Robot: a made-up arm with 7 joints. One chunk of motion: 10 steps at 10 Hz.
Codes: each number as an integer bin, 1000 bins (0 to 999) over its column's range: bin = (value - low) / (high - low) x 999, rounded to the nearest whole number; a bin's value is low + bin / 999 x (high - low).
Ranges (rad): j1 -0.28..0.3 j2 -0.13..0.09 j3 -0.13..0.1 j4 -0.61..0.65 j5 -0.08..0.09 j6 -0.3..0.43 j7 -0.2..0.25
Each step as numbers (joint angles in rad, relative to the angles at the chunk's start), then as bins.
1 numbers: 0.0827 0.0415 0.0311 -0.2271 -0.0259 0.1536 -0.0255
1 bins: 625 779 700 304 318 621 387
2 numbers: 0.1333 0.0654 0.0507 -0.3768 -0.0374 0.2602 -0.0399
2 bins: 712 887 785 185 250 767 355
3 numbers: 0.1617 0.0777 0.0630 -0.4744 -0.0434 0.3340 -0.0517
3 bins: 761 943 838 108 215 868 329
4 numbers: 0.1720 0.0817 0.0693 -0.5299 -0.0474 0.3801 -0.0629
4 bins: 779 961 866 64 192 931 304
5 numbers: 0.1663 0.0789 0.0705 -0.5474 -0.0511 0.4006 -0.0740
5 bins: 769 949 871 50 170 959 280
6 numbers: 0.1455 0.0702 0.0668 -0.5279 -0.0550 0.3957 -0.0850
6 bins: 733 909 855 65 147 952 255
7 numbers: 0.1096 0.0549 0.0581 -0.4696 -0.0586 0.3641 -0.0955
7 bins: 671 840 817 111 126 909 232
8 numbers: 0.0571 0.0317 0.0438 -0.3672 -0.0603 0.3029 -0.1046
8 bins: 581 734 755 193 116 825 212
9 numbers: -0.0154 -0.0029 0.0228 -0.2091 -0.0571 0.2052 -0.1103
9 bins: 456 577 664 318 135 691 199
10 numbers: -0.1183 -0.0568 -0.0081 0.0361 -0.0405 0.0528 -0.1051
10 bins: 279 332 529 512 232 483 211
